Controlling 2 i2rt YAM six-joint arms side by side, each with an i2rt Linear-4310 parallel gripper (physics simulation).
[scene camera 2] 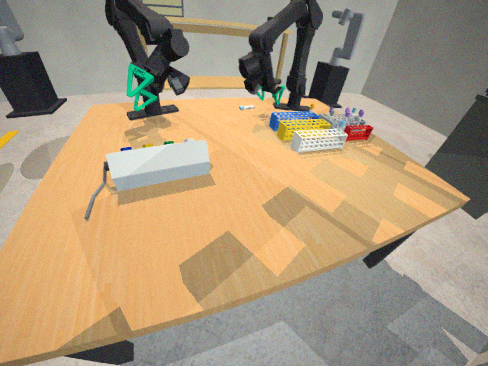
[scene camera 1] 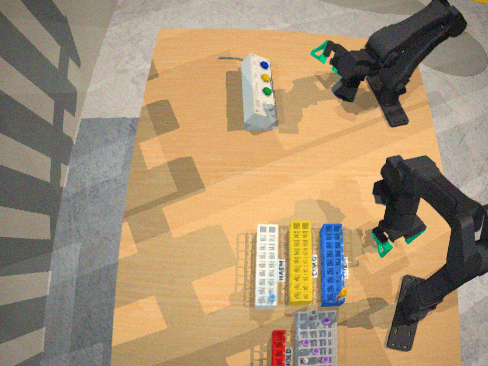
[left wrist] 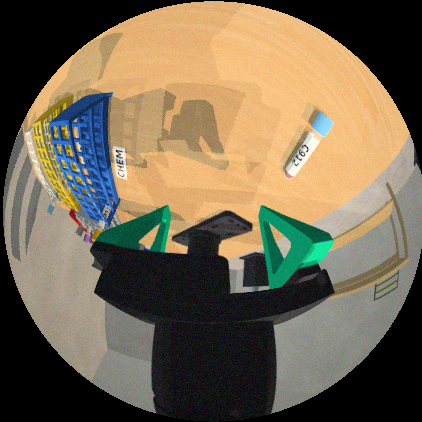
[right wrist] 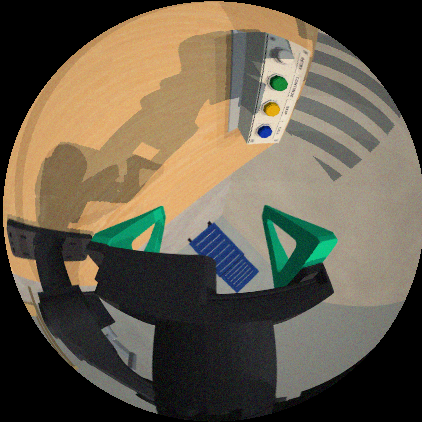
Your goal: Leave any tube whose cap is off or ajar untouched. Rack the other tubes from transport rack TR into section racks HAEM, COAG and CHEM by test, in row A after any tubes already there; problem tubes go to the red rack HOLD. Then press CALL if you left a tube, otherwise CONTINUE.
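Where they show: left gripper, fingertip midpoint: (scene camera 2: 270,102) (scene camera 1: 393,249) (left wrist: 214,210); right gripper, fingertip midpoint: (scene camera 2: 132,104) (scene camera 1: 321,60) (right wrist: 213,210); left arm's base, link origin: (scene camera 2: 292,108) (scene camera 1: 406,313) (left wrist: 204,232); right arm's base, link origin: (scene camera 2: 153,112) (scene camera 1: 386,99) (right wrist: 45,243).
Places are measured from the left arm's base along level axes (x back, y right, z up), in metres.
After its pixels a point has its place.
A tube marked C912 (scene camera 2: 247,107) {z 0.009, x -0.076, y 0.239 m} (left wrist: 305,152) {z 0.013, x -0.069, y 0.235 m} with a light blue cap lies on the table. My left gripper (scene camera 1: 396,245) {z 0.047, x -0.092, y 0.141 m} (scene camera 2: 270,99) {z 0.047, x -0.092, y 0.141 m} (left wrist: 214,210) {z 0.047, x -0.092, y 0.141 m} is open above the table near it. My right gripper (scene camera 1: 324,62) {z 0.116, x -0.405, y 0.604 m} (right wrist: 213,210) {z 0.116, x -0.405, y 0.604 m} is open and empty beyond the button box. White HAEM rack (scene camera 1: 267,265) {z 0.057, x -0.387, y 0.011 m} holds a blue-capped tube (scene camera 1: 272,298) {z 0.094, x -0.352, y -0.069 m} at its near end. Yellow COAG rack (scene camera 1: 300,262) {z 0.030, x -0.314, y 0.049 m} shows no tube. Blue CHEM rack (scene camera 1: 332,265) {z 0.030, x -0.236, y 0.064 m} (left wrist: 82,150) {z 0.030, x -0.248, y 0.102 m} holds an orange-capped tube (scene camera 1: 343,294) {z 0.093, x -0.200, y -0.017 m}. Grey TR (scene camera 1: 298,325) {z 0.057, x -0.275, y -0.107 m} holds several tubes, mostly purple-capped. Red HOLD rack (scene camera 1: 279,347) {z 0.008, x -0.297, y -0.165 m} is partly cut off.
The button box (scene camera 1: 252,95) {z 0.081, x -0.559, y 0.437 m} (scene camera 2: 160,165) {z 0.046, x -0.597, y 0.481 m} stands at the top in scene camera 1, with blue CALL button (scene camera 1: 264,65) {z 0.071, x -0.562, y 0.563 m} (right wrist: 265,131) {z 0.069, x -0.560, y 0.566 m} and green CONTINUE button (scene camera 1: 267,91) {z 0.071, x -0.527, y 0.472 m} (right wrist: 278,83) {z 0.068, x -0.524, y 0.476 m}. A cable (scene camera 2: 95,192) {z 0.007, x -0.652, y 0.621 m} leads from it. The racks stand close together.
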